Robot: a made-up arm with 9 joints. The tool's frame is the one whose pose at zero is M.
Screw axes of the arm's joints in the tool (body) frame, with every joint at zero. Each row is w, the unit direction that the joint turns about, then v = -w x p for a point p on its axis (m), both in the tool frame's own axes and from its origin. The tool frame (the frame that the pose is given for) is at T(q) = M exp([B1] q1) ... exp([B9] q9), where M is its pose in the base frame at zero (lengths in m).
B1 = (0, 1, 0, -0.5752, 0, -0.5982)
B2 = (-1, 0, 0, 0, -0.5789, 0.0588)
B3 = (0, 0, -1, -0.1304, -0.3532, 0)
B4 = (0, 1, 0, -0.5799, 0, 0.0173)
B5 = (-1, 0, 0, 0, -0.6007, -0.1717)
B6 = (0, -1, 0, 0.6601, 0, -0.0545)
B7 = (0, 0, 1, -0.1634, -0.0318, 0)
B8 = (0, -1, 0, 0.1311, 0, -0.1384)
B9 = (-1, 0, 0, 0, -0.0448, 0.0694)
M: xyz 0.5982 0.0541 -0.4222 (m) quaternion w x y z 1 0 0 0
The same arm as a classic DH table. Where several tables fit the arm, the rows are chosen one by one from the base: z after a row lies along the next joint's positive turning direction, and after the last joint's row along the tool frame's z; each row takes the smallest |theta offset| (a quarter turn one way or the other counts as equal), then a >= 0, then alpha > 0; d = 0 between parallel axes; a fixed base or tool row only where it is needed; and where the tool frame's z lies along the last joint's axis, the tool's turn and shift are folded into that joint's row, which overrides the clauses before.
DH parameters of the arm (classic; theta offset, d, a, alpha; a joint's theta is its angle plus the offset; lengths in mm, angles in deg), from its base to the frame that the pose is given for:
base (fixed): 0 153 0 -90
joint 1: -90 112.9 3.7 90
joint 2: 90 -245 71.6 -90
joint 3: 90 -1 370.5 90
joint 4: -90 -302.1 20.8 90
joint 5: 0 -37.2 59.4 90
joint 6: 90 -8.3 22.7 90
joint 7: 0 -529 -106.6 -90
joint 8: 90 -232.8 86.3 90
joint 9: 90 138.4 69.4 -90
tool (fixed): 90 -44.8 0 0

